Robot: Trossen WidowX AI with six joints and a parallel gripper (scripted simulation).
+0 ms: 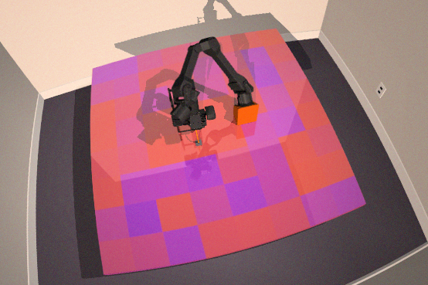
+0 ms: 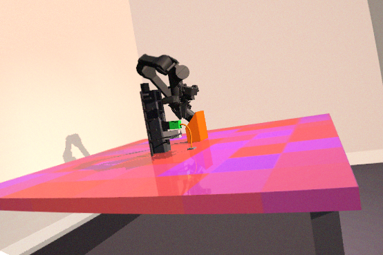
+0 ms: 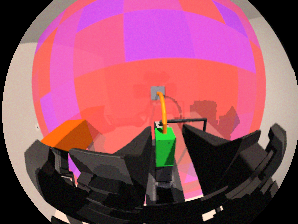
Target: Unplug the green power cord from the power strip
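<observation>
My gripper tip is now 10 mm past the green plug, 60 mm to the left of it and 10 mm above it. Also, from my gripper tip: dark power strip: 30 mm behind, 140 mm to the right, 10 mm above; then small grey anchor: 20 mm to the left, 130 mm below.
</observation>
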